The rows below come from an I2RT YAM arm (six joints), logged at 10 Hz.
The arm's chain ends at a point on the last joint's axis. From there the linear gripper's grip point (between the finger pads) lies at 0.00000 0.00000 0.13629 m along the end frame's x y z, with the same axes.
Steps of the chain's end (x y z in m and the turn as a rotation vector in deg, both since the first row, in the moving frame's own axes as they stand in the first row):
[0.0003 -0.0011 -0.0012 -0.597 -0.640 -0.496]
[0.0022 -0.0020 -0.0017 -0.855 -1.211 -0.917]
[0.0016 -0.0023 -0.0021 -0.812 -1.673 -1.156]
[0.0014 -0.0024 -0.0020 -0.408 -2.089 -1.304]
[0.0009 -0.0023 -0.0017 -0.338 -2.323 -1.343]
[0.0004 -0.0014 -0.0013 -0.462 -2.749 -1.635]
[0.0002 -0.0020 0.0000 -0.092 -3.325 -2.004]
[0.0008 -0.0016 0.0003 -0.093 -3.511 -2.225]
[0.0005 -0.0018 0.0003 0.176 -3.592 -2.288]
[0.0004 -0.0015 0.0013 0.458 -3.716 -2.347]
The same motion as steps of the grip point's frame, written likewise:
[-0.0012 0.0003 -0.0012 -0.597 -0.640 -0.496]
[-0.0007 0.0001 -0.0017 -0.855 -1.211 -0.917]
[-0.0024 -0.0003 -0.0022 -0.812 -1.673 -1.156]
[-0.0036 -0.0014 -0.0021 -0.408 -2.089 -1.304]
[-0.0046 -0.0014 -0.0018 -0.338 -2.323 -1.343]
[-0.0061 -0.0002 -0.0015 -0.462 -2.749 -1.635]
[-0.0077 -0.0016 -0.0002 -0.092 -3.325 -2.004]
[-0.0075 -0.0012 0.0000 -0.093 -3.511 -2.225]
[-0.0080 -0.0020 0.0000 0.176 -3.592 -2.288]
[-0.0085 -0.0024 0.0010 0.458 -3.716 -2.347]

